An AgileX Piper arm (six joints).
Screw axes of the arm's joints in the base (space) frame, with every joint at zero. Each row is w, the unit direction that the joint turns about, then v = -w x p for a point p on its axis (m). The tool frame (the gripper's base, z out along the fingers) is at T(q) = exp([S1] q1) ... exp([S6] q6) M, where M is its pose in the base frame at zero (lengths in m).
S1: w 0 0 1 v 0 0 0
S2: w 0 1 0 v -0.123 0 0
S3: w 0 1 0 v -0.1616 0 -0.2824
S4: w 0.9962 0 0.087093 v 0 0.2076 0
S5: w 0 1 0 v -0.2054 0 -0.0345
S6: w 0.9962 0 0.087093 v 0 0.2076 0
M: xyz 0.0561 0 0.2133 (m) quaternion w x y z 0.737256 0 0.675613 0
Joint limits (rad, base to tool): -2.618..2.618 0..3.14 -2.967..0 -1.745..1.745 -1.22..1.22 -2.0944..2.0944
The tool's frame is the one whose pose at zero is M.
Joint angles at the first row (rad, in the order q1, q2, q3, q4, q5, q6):
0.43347 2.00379 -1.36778 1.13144 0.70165 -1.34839
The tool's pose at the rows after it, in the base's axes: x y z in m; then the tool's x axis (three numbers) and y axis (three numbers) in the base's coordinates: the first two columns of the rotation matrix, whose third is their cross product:
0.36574 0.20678 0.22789 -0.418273 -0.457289 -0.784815 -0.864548 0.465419 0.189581
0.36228 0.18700 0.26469 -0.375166 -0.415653 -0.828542 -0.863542 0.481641 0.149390
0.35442 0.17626 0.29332 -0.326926 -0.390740 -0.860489 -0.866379 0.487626 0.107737
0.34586 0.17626 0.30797 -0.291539 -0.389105 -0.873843 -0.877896 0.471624 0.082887
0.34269 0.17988 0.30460 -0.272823 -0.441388 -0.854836 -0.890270 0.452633 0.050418
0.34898 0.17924 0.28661 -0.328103 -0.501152 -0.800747 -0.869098 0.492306 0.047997
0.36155 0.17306 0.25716 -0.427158 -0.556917 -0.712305 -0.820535 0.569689 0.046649
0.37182 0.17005 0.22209 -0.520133 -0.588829 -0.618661 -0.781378 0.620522 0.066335
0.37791 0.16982 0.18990 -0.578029 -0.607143 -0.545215 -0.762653 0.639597 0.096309
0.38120 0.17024 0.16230 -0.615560 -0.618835 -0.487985 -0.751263 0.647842 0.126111
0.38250 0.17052 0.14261 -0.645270 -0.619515 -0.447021 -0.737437 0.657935 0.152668
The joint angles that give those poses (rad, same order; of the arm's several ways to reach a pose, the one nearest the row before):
0.38482 1.92228 -1.36778 1.12961 0.72231 -1.34838
0.33873 1.83273 -1.36781 1.13085 0.74847 -1.34596
0.31771 1.76060 -1.36779 1.13085 0.76063 -1.34597
0.32328 1.72173 -1.36781 1.12491 0.77242 -1.34596
0.33981 1.72164 -1.36779 1.06213 0.77150 -1.33216
0.34838 1.75375 -1.36780 0.93943 0.73708 -1.23330
0.34657 1.81247 -1.36781 0.76340 0.68880 -1.07149
0.34656 1.89012 -1.36781 0.63796 0.67034 -0.94433
0.34656 1.96523 -1.36777 0.58994 0.66863 -0.89434
0.34655 2.03077 -1.36777 0.57467 0.66862 -0.87743
0.34656 2.07775 -1.36777 0.57079 0.66862 -0.86276

